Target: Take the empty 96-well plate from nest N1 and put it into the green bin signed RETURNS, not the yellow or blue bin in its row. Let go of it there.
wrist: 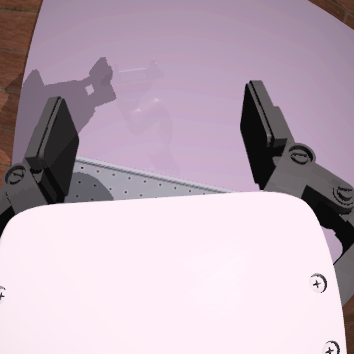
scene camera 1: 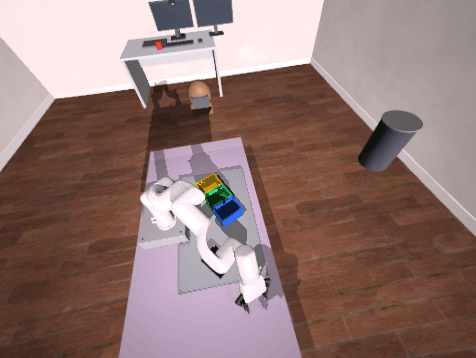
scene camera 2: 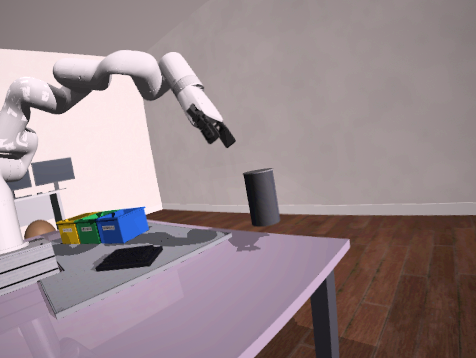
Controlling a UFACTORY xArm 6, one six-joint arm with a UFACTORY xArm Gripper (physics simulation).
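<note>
A flat black piece [scene camera 2: 129,258] lies on the grey perforated board, at the place of the nest; part of it shows under the arm in scene camera 1 [scene camera 1: 213,269]. I cannot tell plate from nest in it. The green bin [scene camera 1: 218,195] [scene camera 2: 90,234] stands between the yellow bin [scene camera 1: 209,182] [scene camera 2: 68,232] and the blue bin [scene camera 1: 228,211] [scene camera 2: 125,226]. Its small white label is too small to read. My gripper [scene camera 1: 257,302] [scene camera 2: 221,142] [wrist: 155,108] is open and empty. It hangs high above the table, beyond the board's edge, away from the black piece and the bins.
The grey board [scene camera 1: 190,281] [scene camera 2: 65,300] [wrist: 160,190] lies on the lilac table [scene camera 1: 150,320] [scene camera 2: 225,305] [wrist: 200,60]. The arm's base stands on a raised block beside it. A dark cylinder [scene camera 1: 390,142] [scene camera 2: 262,197] stands on the floor, and a desk with monitors is at the far wall.
</note>
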